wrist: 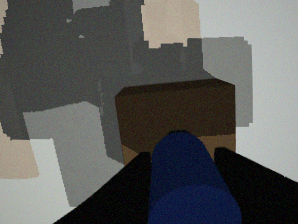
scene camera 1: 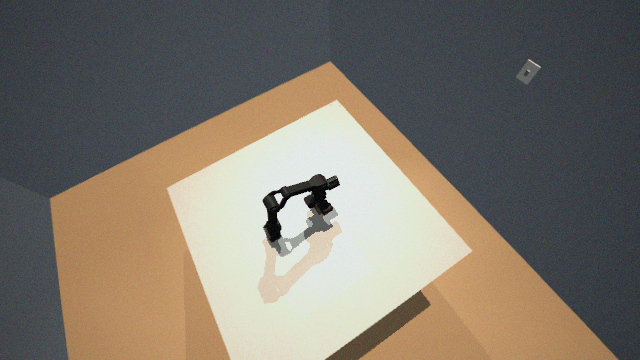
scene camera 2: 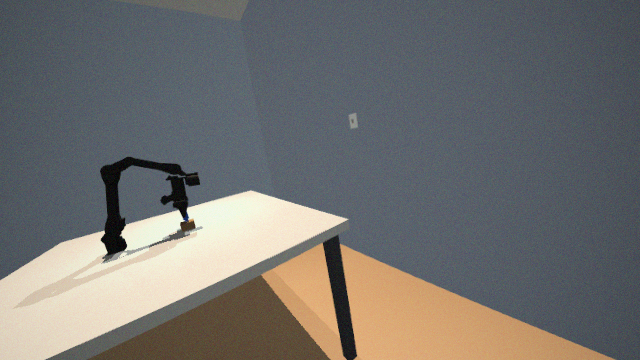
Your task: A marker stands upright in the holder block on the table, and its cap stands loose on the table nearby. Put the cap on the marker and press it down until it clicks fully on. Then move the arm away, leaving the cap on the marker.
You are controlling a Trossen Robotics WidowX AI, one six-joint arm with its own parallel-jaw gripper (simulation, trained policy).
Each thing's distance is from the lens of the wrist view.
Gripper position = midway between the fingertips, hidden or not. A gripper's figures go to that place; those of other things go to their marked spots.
my gripper (wrist: 182, 159): 0.10 m
brown holder block (wrist: 209, 83): 0.14 m
